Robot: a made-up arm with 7 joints. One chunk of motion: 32 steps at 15 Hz.
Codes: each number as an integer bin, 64 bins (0 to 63) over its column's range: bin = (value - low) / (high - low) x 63, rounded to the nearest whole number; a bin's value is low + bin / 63 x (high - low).
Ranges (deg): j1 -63..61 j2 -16..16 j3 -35..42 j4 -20..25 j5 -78..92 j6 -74..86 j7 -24..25
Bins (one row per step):
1: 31 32 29 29 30 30 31
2: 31 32 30 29 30 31 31
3: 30 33 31 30 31 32 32
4: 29 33 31 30 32 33 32
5: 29 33 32 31 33 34 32
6: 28 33 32 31 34 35 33
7: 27 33 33 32 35 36 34
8: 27 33 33 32 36 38 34
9: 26 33 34 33 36 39 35
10: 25 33 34 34 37 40 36
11: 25 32 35 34 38 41 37
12: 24 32 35 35 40 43 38
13: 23 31 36 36 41 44 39
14: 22 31 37 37 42 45 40
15: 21 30 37 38 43 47 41
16: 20 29 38 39 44 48 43
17: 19 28 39 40 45 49 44
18: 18 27 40 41 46 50 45
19: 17 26 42 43 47 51 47
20: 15 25 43 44 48 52 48
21: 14 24 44 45 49 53 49
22: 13 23 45 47 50 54 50
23: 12 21 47 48 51 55 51
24: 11 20 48 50 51 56 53
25: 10 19 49 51 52 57 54
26: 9 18 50 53 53 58 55
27: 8 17 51 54 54 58 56
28: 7 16 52 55 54 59 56
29: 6 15 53 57 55 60 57
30: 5 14 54 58 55 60 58
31: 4 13 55 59 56 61 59
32: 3 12 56 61 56 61 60
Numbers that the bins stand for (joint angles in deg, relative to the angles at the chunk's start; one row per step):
1: -1.98 0.25 0.44 0.71 2.95 2.19 0.11
2: -1.98 0.25 1.67 0.71 2.95 4.73 0.11
3: -3.95 0.76 2.89 1.43 5.65 7.27 0.89
4: -5.92 0.76 2.89 1.43 8.35 9.81 0.89
5: -5.92 0.76 4.11 2.14 11.05 12.35 0.89
6: -7.89 0.76 4.11 2.14 13.75 14.89 1.67
7: -9.86 0.76 5.33 2.86 16.44 17.43 2.44
8: -9.86 0.76 5.33 2.86 19.14 22.51 2.44
9: -11.83 0.76 6.56 3.57 19.14 25.05 3.22
10: -13.79 0.76 6.56 4.29 21.84 27.59 4.00
11: -13.79 0.25 7.78 4.29 24.54 30.13 4.78
12: -15.76 0.25 7.78 5.00 29.94 35.21 5.56
13: -17.73 -0.25 9.00 5.71 32.63 37.75 6.33
14: -19.70 -0.25 10.22 6.43 35.33 40.29 7.11
15: -21.67 -0.76 10.22 7.14 38.03 45.37 7.89
16: -23.63 -1.27 11.44 7.86 40.73 47.90 9.44
17: -25.60 -1.78 12.67 8.57 43.43 50.44 10.22
18: -27.57 -2.29 13.89 9.29 46.13 52.98 11.00
19: -29.54 -2.79 16.33 10.71 48.83 55.52 12.56
20: -33.48 -3.30 17.56 11.43 51.52 58.06 13.33
21: -35.44 -3.81 18.78 12.14 54.22 60.60 14.11
22: -37.41 -4.32 20.00 13.57 56.92 63.14 14.89
23: -39.38 -5.33 22.44 14.29 59.62 65.68 15.67
24: -41.35 -5.84 23.67 15.71 59.62 68.22 17.22
25: -43.32 -6.35 24.89 16.43 62.32 70.76 18.00
26: -45.29 -6.86 26.11 17.86 65.02 73.30 18.78
27: -47.25 -7.37 27.33 18.57 67.71 73.30 19.56
28: -49.22 -7.87 28.56 19.29 67.71 75.84 19.56
29: -51.19 -8.38 29.78 20.71 70.41 78.38 20.33
30: -53.16 -8.89 31.00 21.43 70.41 78.38 21.11
31: -55.13 -9.40 32.22 22.14 73.11 80.92 21.89
32: -57.10 -9.90 33.44 23.57 73.11 80.92 22.67

